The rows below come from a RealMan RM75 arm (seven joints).
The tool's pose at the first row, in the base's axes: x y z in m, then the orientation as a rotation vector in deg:
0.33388, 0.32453, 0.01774, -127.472, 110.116, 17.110
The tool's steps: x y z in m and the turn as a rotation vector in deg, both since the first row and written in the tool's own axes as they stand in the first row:
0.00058, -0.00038, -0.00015, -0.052, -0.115, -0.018
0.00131, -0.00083, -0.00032, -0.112, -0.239, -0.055
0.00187, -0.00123, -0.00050, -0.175, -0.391, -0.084
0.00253, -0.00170, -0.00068, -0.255, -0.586, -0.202
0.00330, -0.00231, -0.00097, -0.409, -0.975, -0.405
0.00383, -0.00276, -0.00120, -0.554, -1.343, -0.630
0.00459, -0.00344, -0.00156, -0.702, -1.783, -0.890
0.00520, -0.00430, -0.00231, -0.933, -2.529, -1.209
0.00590, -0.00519, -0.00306, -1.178, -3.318, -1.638
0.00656, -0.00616, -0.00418, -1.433, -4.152, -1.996
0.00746, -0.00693, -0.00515, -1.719, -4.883, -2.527
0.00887, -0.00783, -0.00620, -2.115, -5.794, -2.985
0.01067, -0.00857, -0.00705, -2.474, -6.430, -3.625
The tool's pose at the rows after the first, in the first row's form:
0.33434, 0.32399, 0.01773, -127.455, 110.051, 17.282
0.33490, 0.32332, 0.01770, -127.455, 109.962, 17.469
0.33538, 0.32279, 0.01773, -127.433, 109.868, 17.690
0.33594, 0.32218, 0.01772, -127.476, 109.654, 17.960
0.33666, 0.32146, 0.01780, -127.528, 109.261, 18.496
0.33719, 0.32096, 0.01788, -127.604, 108.849, 18.997
0.33798, 0.32023, 0.01803, -127.669, 108.360, 19.570
0.33894, 0.31958, 0.01859, -127.654, 107.665, 20.536
0.33994, 0.31883, 0.01913, -127.712, 106.820, 21.539
0.34103, 0.31804, 0.02004, -127.679, 106.035, 22.605
0.34195, 0.31704, 0.02074, -127.869, 105.103, 23.566
0.34307, 0.31554, 0.02137, -127.943, 104.186, 24.830
0.34408, 0.31370, 0.02171, -128.310, 103.184, 25.745

